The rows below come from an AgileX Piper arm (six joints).
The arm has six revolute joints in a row. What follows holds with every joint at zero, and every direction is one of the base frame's. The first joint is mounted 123 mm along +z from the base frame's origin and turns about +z. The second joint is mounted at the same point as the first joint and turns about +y. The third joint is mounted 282.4 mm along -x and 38.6 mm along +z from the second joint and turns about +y. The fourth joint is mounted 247.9 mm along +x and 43.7 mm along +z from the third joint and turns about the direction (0.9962, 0, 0.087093). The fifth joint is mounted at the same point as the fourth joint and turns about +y. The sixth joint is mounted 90.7 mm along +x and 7.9 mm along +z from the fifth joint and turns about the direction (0.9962, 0, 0.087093). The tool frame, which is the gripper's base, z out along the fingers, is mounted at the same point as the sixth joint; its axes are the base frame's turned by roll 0, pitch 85.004 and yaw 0 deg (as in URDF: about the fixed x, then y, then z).
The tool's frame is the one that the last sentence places.
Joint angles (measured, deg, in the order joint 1, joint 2, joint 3, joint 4, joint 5, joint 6), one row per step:
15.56, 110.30, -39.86, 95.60, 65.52, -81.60
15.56, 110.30, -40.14, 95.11, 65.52, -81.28
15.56, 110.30, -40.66, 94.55, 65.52, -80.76
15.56, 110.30, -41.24, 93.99, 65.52, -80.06
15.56, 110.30, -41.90, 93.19, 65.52, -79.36
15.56, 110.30, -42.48, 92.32, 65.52, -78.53
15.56, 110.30, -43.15, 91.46, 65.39, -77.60
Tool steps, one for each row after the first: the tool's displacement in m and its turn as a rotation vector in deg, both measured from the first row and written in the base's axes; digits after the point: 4 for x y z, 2 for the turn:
0.0005, 0.0002, 0.0004, -0.12, -0.02, 0.34
0.0020, 0.0007, 0.0014, -0.22, -0.10, 0.66
0.0037, 0.0012, 0.0026, -0.30, -0.07, 0.93
0.0054, 0.0018, 0.0038, -0.48, -0.14, 1.40
0.0067, 0.0022, 0.0048, -0.72, -0.03, 1.89
0.0085, 0.0027, 0.0059, -1.07, 0.07, 2.26

